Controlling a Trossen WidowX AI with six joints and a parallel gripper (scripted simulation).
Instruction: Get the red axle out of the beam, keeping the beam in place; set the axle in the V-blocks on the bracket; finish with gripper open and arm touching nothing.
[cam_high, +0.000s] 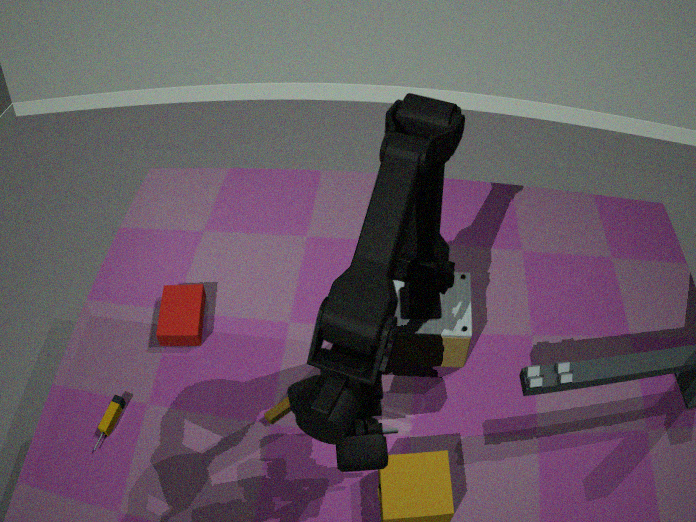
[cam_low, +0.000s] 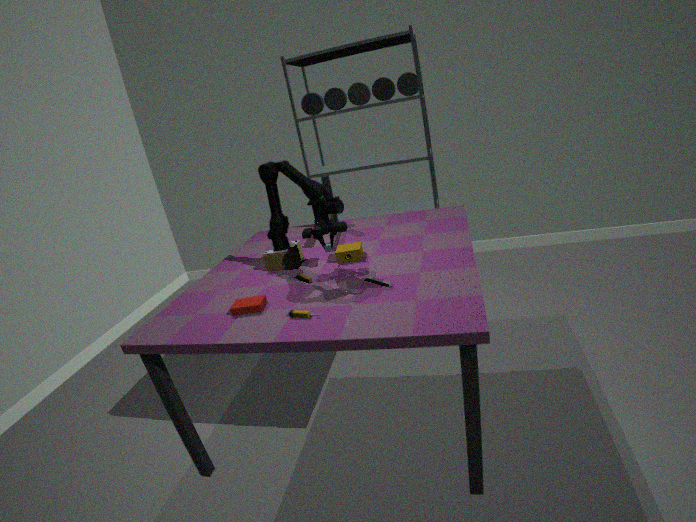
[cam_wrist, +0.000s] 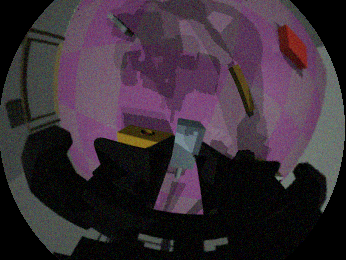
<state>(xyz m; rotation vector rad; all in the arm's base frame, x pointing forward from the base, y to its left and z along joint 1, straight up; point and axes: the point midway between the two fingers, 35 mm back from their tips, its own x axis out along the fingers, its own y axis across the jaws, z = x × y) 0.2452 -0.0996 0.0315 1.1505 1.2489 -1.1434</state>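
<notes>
The yellow beam lies 80 mm to the left of my gripper tip, 70 mm ahead of it and 60 mm below it. From my gripper tip the other things lie so: grey-blue peg 20 mm to the left, 10 mm above; red block 320 mm to the right, 280 mm behind, 70 mm below; brown rod 100 mm to the right, 100 mm behind, 80 mm below.
</notes>
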